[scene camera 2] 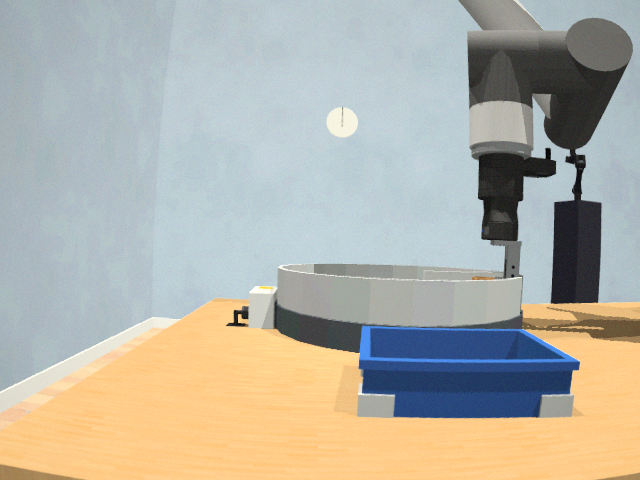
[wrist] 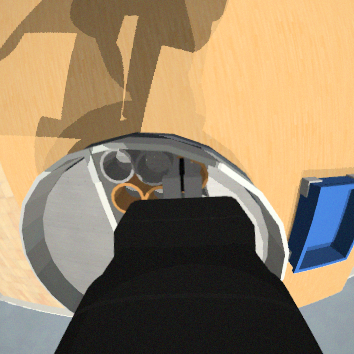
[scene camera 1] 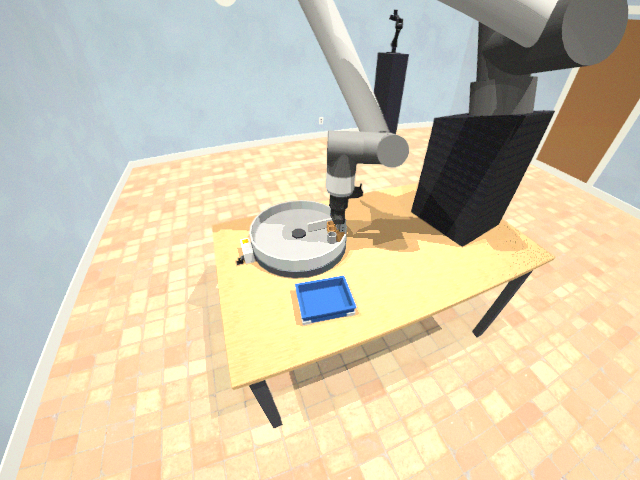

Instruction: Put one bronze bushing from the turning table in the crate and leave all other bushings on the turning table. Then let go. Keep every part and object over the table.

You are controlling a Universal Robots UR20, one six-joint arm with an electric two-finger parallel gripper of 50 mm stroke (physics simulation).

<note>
The pictures show: my gripper, a grey turning table and a blue crate.
My gripper also shows in the wrist view.
</note>
